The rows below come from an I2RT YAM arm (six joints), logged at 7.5 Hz.
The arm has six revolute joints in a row. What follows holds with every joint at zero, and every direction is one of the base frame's. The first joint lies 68 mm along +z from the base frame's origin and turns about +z. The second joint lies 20 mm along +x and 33.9 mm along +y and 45.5 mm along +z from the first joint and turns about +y. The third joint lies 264 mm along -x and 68.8 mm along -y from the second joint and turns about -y. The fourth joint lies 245 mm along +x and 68.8 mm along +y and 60 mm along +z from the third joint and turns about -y. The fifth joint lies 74 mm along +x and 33.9 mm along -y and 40.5 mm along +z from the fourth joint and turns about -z. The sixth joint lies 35.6 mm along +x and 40.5 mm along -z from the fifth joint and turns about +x. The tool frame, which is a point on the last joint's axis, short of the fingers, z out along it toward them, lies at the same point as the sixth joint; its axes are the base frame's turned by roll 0, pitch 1.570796 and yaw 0 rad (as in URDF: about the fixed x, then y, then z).
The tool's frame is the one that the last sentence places.
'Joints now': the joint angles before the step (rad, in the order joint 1, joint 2, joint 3, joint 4, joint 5, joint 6). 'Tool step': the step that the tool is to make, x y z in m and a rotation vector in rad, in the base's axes. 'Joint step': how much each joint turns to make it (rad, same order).
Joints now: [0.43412 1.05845 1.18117 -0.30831 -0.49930 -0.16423]
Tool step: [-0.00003 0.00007 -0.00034 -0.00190 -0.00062 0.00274]
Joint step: [0.00002 0.00001 -0.00078 -0.00079 -0.00231 -0.00280]
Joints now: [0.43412 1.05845 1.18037 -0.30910 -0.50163 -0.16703]
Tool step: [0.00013 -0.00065 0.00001 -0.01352 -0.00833 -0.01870]
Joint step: [0.00013 -0.00075 0.00197 -0.00724 0.02146 -0.01354]
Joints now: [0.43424 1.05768 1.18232 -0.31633 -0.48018 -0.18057]
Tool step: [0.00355 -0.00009 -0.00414 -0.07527 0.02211 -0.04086]
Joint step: [0.00063 0.02016 0.02543 -0.08042 0.05381 -0.05337]
